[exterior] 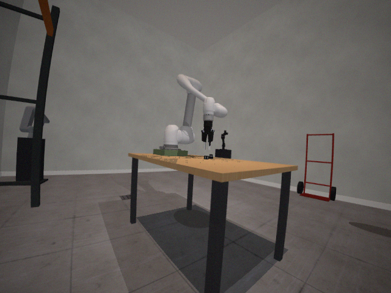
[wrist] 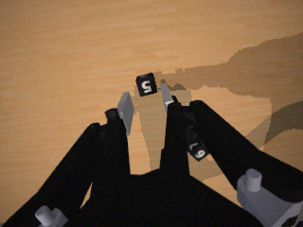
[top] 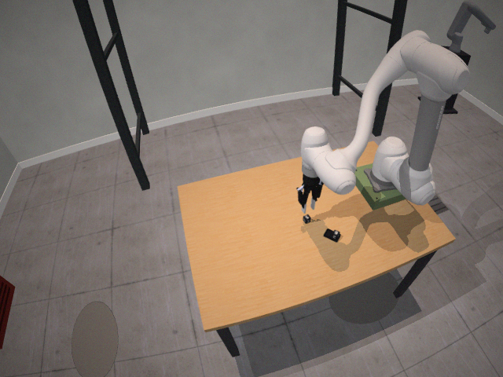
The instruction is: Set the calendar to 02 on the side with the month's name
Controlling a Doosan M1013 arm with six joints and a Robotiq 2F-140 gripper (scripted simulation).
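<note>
The black number cube lies 10 cm below my hand.
</note>
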